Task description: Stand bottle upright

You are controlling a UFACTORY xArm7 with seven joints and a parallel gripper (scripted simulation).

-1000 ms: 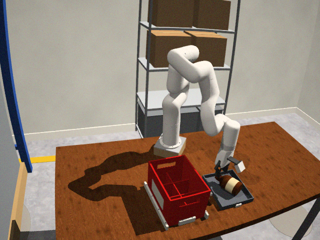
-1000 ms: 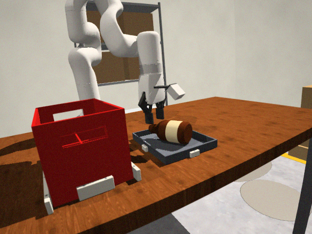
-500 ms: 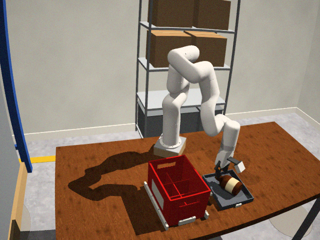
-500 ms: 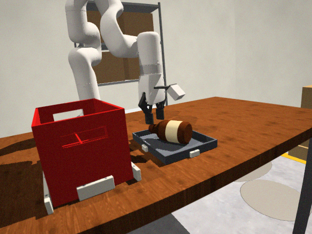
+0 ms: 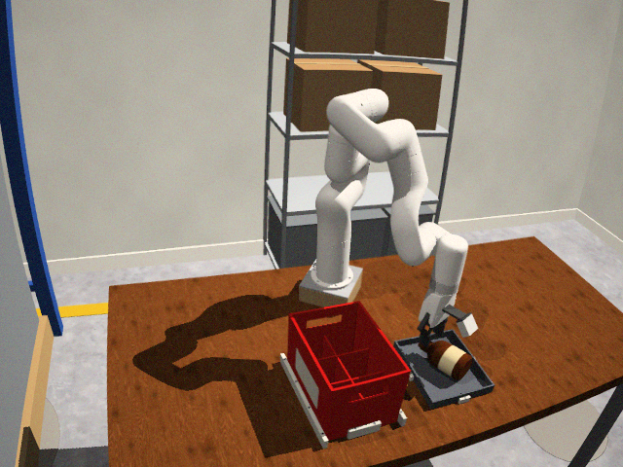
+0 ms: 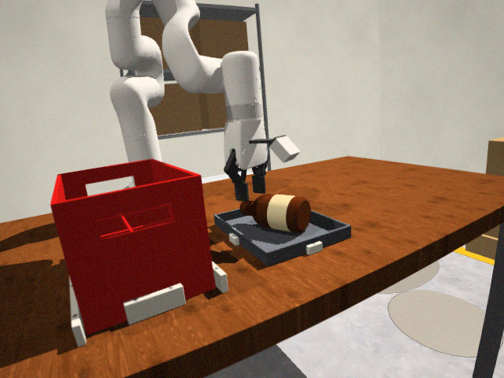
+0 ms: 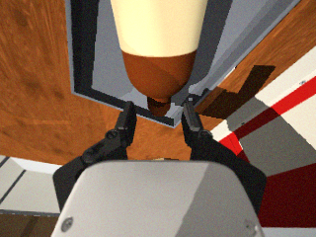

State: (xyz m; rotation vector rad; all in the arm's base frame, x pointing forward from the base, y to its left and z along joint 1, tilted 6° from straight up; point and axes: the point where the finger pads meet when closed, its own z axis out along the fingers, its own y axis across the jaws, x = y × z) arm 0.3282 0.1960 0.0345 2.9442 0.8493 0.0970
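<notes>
Right now the brown bottle is 40 mm ahead of my hand, 30 mm to the left of it and 40 mm below it. From my hand the other things lie so: red crate: 90 mm ahead, 260 mm to the right; dark grey tray: 60 mm ahead, 30 mm to the left, 70 mm below.
</notes>
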